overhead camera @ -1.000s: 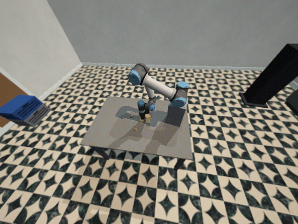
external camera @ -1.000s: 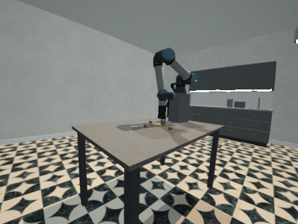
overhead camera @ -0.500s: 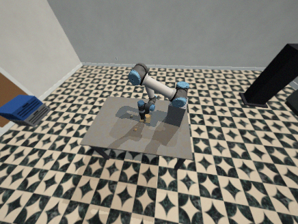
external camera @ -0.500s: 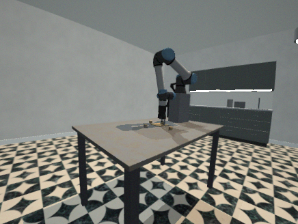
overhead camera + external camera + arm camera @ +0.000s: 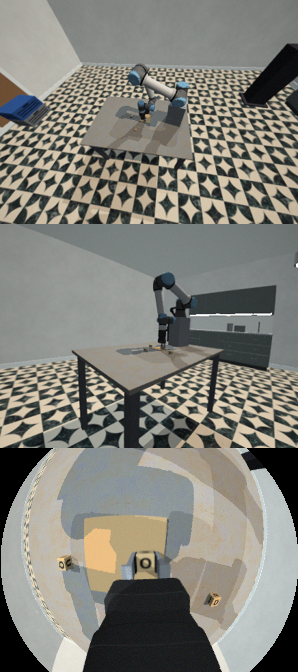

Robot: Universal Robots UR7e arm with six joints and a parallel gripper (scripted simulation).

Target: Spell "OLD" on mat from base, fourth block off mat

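My hand is 40 mm to the left of the tan mat, 20 mm above it and 10 mm short of it.
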